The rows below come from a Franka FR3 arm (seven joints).
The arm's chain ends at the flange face. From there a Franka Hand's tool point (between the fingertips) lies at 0.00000 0.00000 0.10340 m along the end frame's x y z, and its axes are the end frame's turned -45 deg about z.
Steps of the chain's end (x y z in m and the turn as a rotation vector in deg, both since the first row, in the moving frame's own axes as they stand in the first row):
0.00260, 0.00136, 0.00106, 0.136, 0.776, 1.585
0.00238, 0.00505, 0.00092, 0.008, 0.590, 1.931
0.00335, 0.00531, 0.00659, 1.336, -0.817, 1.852
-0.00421, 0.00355, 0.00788, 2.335, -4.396, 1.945
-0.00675, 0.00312, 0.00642, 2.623, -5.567, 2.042
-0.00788, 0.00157, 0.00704, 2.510, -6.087, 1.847
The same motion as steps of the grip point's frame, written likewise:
0.00203, 0.00363, 0.00105, -0.453, 0.645, 1.585
-0.00114, 0.00601, 0.00091, -0.412, 0.423, 1.931
-0.00068, 0.00339, 0.00655, 1.522, 0.367, 1.852
-0.00797, -0.00909, 0.00749, 4.760, -1.457, 1.945
-0.01054, -0.01306, 0.00582, 5.791, -2.082, 2.042
-0.01106, -0.01548, 0.00636, 6.079, -2.529, 1.847

